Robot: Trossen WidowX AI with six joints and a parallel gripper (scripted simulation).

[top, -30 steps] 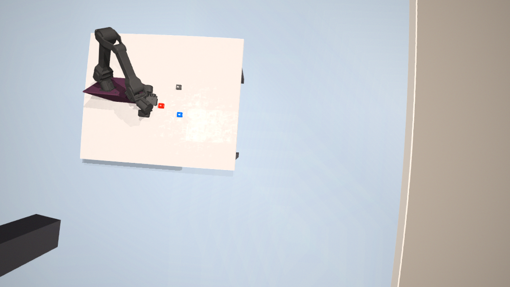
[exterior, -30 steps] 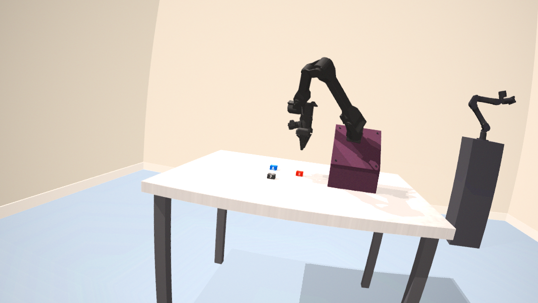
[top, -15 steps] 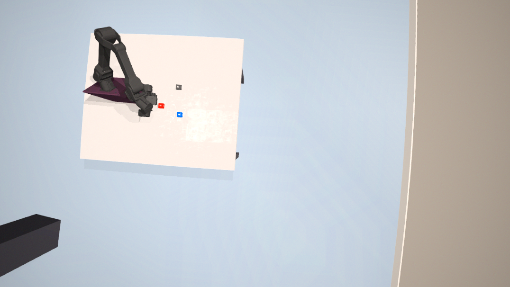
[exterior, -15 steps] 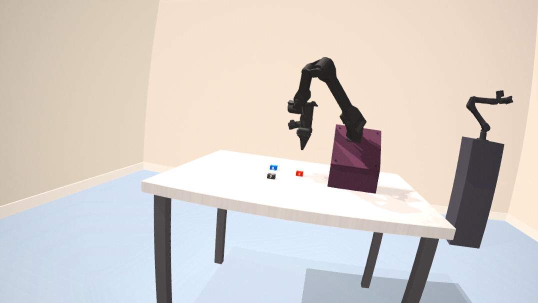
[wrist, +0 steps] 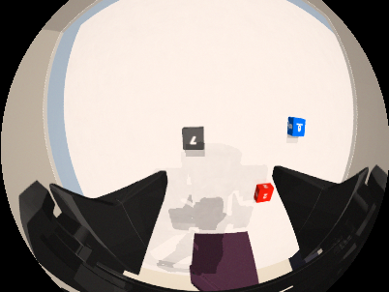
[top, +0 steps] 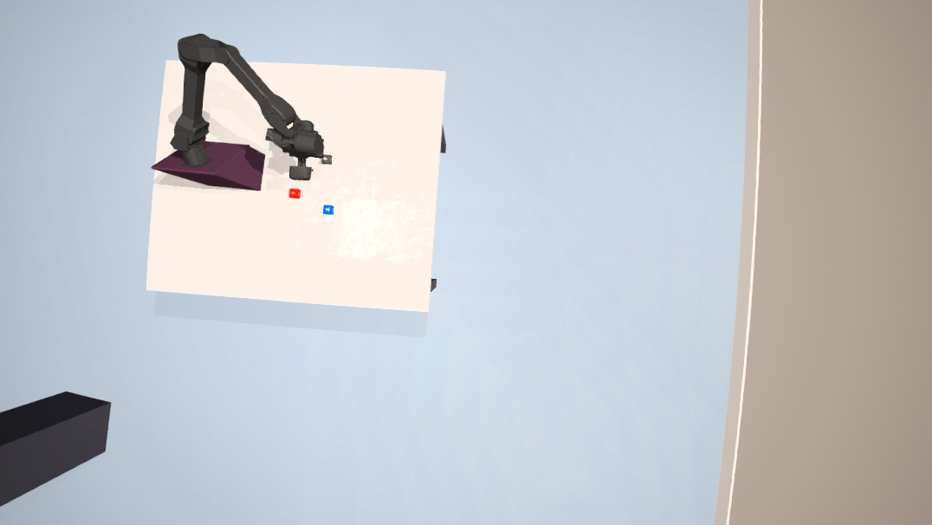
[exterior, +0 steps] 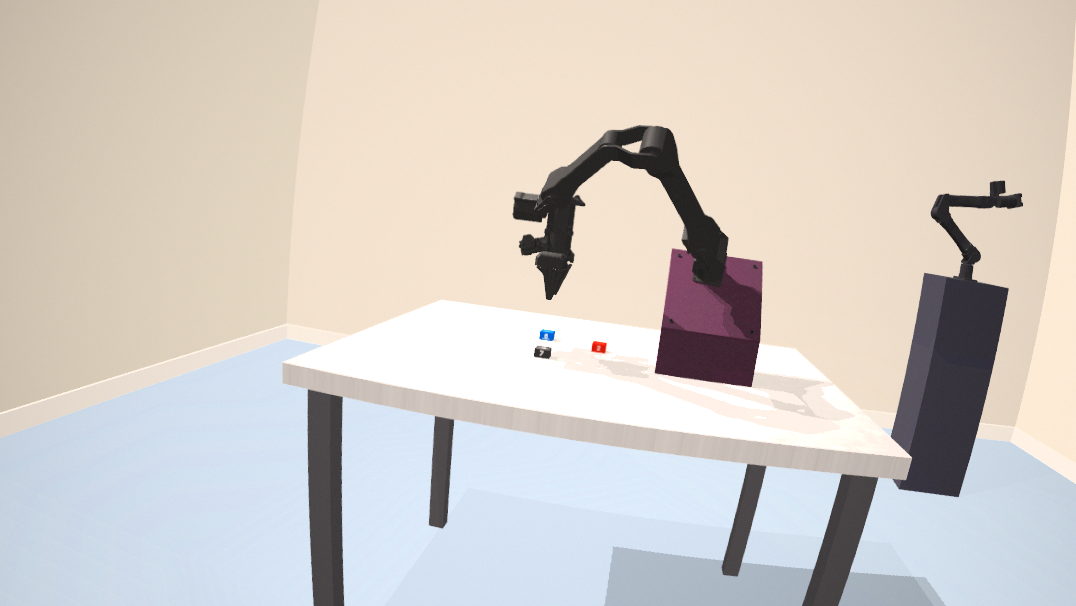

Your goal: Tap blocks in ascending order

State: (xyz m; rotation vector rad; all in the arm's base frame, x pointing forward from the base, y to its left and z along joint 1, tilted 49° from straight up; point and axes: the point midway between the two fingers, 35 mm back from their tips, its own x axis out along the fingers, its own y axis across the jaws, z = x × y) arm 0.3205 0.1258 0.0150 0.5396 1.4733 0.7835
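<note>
The red block is 10 cm behind my gripper tip, 12 cm to the right of it and 12 cm below it. Also, from my gripper tip: blue block (4 cm ahead, 15 cm to the right, 12 cm below); black block (3 cm to the left, 12 cm below).
</note>
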